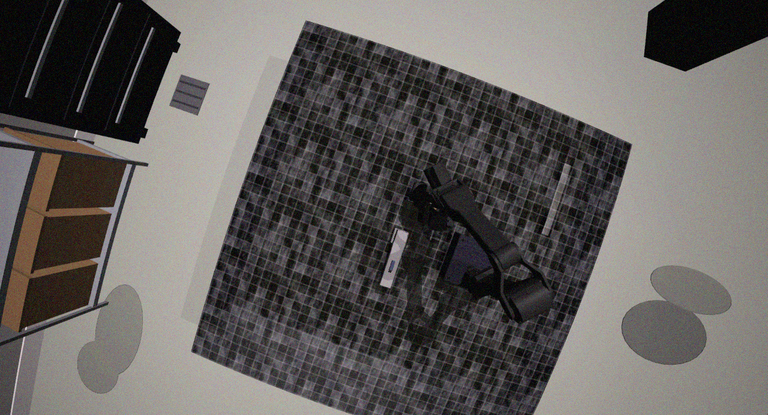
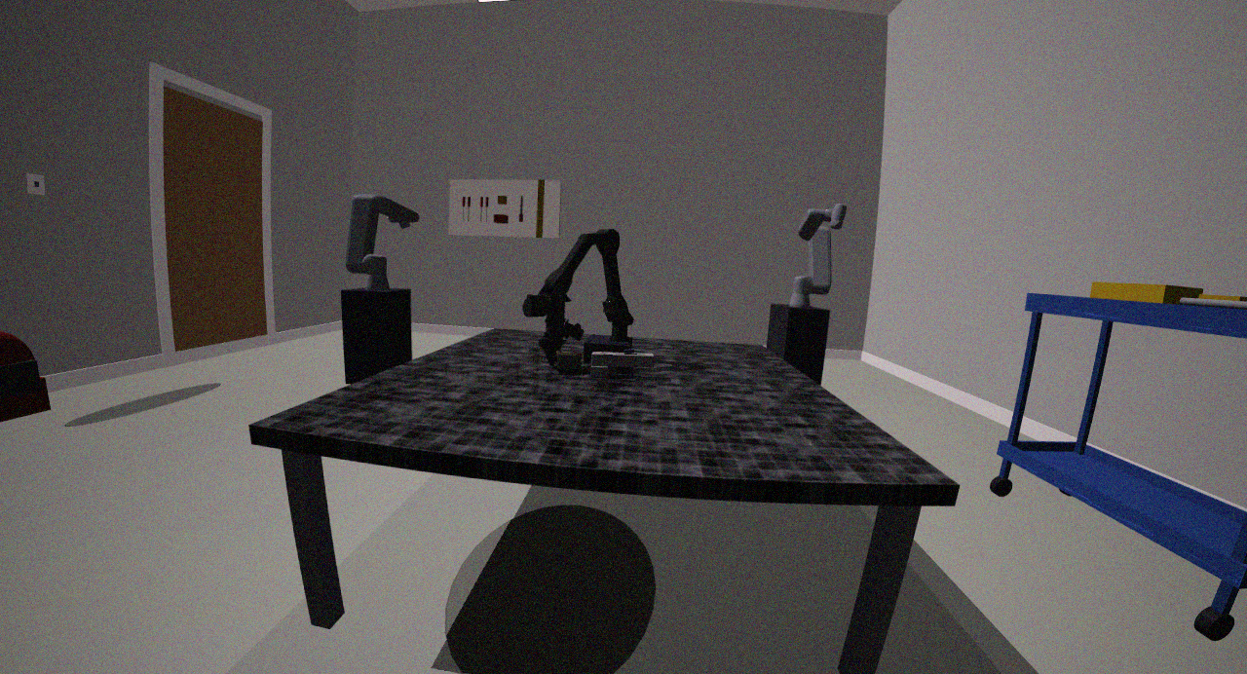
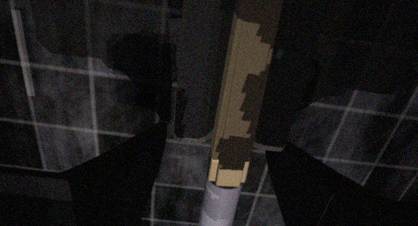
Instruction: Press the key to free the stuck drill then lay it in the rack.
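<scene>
My gripper tip is now 40 mm to the right of the drill and 40 mm below it. From my gripper tip the other things lie so: dark grey block 100 mm ahead, 210 mm to the left, 40 mm above.
</scene>
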